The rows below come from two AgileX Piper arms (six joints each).
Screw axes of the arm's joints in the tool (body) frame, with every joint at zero. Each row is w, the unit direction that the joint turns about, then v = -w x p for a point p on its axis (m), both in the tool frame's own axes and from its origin. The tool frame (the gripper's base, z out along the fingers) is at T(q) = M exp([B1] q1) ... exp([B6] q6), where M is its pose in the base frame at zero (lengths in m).
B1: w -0.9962 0 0.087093 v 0 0.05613 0
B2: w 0 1 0 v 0.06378 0 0.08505
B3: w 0 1 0 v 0.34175 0 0.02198
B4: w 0 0 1 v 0 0 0
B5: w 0 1 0 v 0.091 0 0
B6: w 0 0 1 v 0 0 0
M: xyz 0.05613 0 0.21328 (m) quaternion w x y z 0.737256 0 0.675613 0
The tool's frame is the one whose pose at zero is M.
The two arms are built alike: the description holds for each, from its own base.
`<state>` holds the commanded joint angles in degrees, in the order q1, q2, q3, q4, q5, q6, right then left.
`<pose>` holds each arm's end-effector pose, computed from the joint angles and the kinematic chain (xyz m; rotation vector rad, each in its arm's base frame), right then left.
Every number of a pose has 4 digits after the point. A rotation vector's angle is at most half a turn.
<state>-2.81 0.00 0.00 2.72 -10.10 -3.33 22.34 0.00 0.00 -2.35 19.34 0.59</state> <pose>0.0532 -0.0034 0.2290 0.0317 1.3073 -0.0570 0.0501 0.0192 0.1828 -0.3700 1.7897 0.2430</pose>
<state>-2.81 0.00 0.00 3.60 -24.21 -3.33 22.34 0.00 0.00 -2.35 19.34 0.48</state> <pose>0.0447 -0.0045 0.2497 0.0489 1.0610 -0.0587 0.0501 0.0192 0.1828 -0.3717 1.7893 0.2416</pose>
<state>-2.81 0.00 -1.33 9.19 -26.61 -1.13 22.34 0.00 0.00 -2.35 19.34 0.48</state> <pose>0.0405 -0.0085 0.2601 0.1517 0.9912 0.0327 0.0501 0.0192 0.1828 -0.3717 1.7893 0.2416</pose>
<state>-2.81 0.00 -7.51 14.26 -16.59 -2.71 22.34 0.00 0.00 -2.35 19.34 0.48</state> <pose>0.0370 -0.0082 0.2808 0.1917 1.0559 0.0909 0.0501 0.0192 0.1828 -0.3717 1.7893 0.2416</pose>
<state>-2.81 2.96 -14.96 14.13 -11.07 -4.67 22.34 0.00 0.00 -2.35 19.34 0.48</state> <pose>0.0335 -0.0059 0.3128 0.1557 1.0763 0.0750 0.0501 0.0192 0.1828 -0.3717 1.7893 0.2416</pose>
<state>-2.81 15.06 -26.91 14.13 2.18 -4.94 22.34 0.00 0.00 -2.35 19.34 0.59</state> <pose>0.0589 -0.0020 0.3505 0.1294 1.3080 0.1008 0.0501 0.0192 0.1828 -0.3700 1.7897 0.2430</pose>
